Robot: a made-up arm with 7 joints.
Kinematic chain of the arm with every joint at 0, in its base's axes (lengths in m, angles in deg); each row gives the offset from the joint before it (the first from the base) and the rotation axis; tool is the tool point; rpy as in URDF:
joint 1: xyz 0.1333 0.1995 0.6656 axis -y
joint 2: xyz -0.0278 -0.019 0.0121 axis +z
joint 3: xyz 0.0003 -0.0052 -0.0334 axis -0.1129 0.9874 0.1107
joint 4: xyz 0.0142 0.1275 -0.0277 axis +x
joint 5: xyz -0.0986 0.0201 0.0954 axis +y
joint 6: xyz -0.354 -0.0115 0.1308 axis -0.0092 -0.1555 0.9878
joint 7: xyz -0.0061 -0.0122 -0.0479 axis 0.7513 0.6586 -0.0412
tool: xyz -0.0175 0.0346 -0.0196 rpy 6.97 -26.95 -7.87
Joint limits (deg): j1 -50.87..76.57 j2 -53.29..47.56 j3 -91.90..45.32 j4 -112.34..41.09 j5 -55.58..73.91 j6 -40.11..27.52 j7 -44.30..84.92
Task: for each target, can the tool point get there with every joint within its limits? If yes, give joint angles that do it. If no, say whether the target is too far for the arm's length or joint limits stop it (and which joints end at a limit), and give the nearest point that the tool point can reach.
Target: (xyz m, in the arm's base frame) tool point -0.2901 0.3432 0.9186
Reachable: yes | joints -13.67 -2.63 -1.25 1.98 8.15 1.79 -12.79
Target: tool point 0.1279 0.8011 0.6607
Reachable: yes | joints 66.82 -17.82 -27.83 -74.67 62.69 21.35 43.19
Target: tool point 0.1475 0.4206 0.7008
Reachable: no: joint limits stop it (at a limit: joint 1, joint 2, joint 4, joint 5, joint 6, joint 7) | nearest point 0.1453 0.5980 0.7729 | short by 0.192 m
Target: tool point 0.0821 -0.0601 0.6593
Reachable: no: joint limits stop it (at a limit: joint 2, joint 5, joint 6, joint 7) | nearest point -0.0632 -0.0928 0.6414 | short by 0.150 m
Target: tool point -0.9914 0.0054 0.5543
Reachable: no: too far | nearest point -0.5085 0.1457 0.6021 | short by 0.505 m
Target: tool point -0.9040 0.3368 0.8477
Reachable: no: too far | nearest point -0.5104 0.2846 0.7786 | short by 0.403 m
